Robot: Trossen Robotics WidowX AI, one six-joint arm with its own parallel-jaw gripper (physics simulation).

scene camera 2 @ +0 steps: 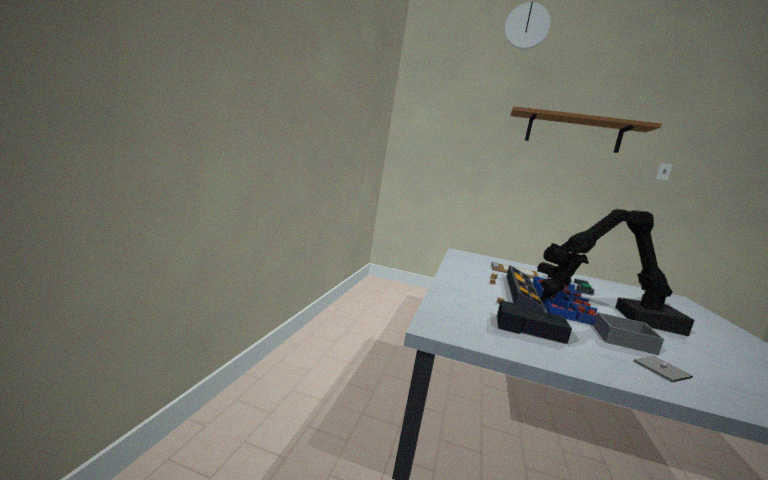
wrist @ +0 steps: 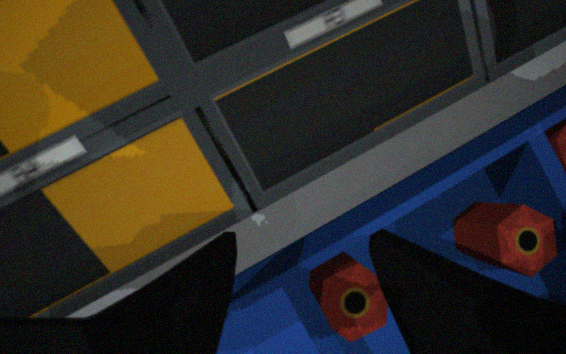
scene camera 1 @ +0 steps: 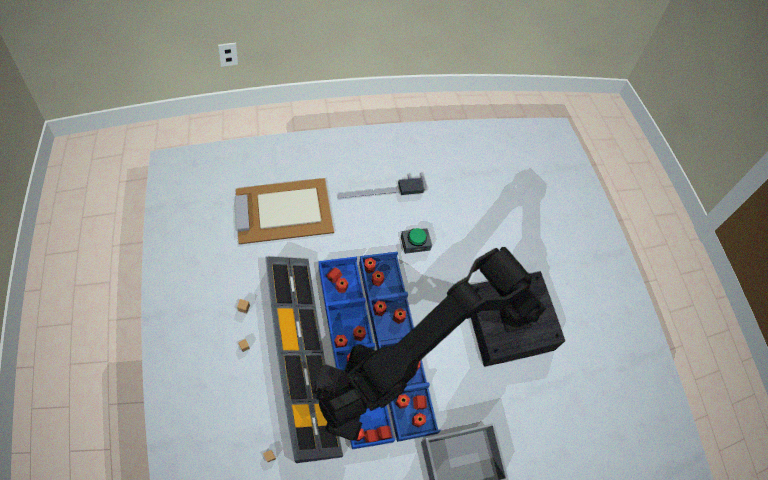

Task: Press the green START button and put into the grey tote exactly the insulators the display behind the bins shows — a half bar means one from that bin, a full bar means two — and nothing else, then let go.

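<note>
My gripper (scene camera 1: pixel 352 434) (scene camera 2: pixel 547 294) (wrist: pixel 303 241) is partly open over the blue bins (scene camera 1: pixel 339 260) (scene camera 2: pixel 560 310). In the wrist view one upright red insulator (wrist: pixel 340 320) is between the fingers, close beside the right one, with a gap to the left one. Another insulator (wrist: pixel 532 265) stands right of the right finger. The display (scene camera 1: pixel 318 453) (wrist: pixel 180 85) has a full yellow bar at second row left and half bars in both bottom cells. The arm hides some bins. The green button (scene camera 1: pixel 417 236) stands beyond the bins. No insulator shows in the visible part of the grey tote (scene camera 1: pixel 459 433) (scene camera 2: pixel 628 339).
A clipboard (scene camera 1: pixel 288 208) and a grey caliper-like tool (scene camera 1: pixel 411 185) lie at the back. Three small wooden blocks (scene camera 1: pixel 242 305) (scene camera 1: pixel 243 344) (scene camera 1: pixel 269 455) lie left of the display. A black box (scene camera 2: pixel 532 323) stands at the display's end, and a flat plate (scene camera 2: pixel 662 369) lies near the tote.
</note>
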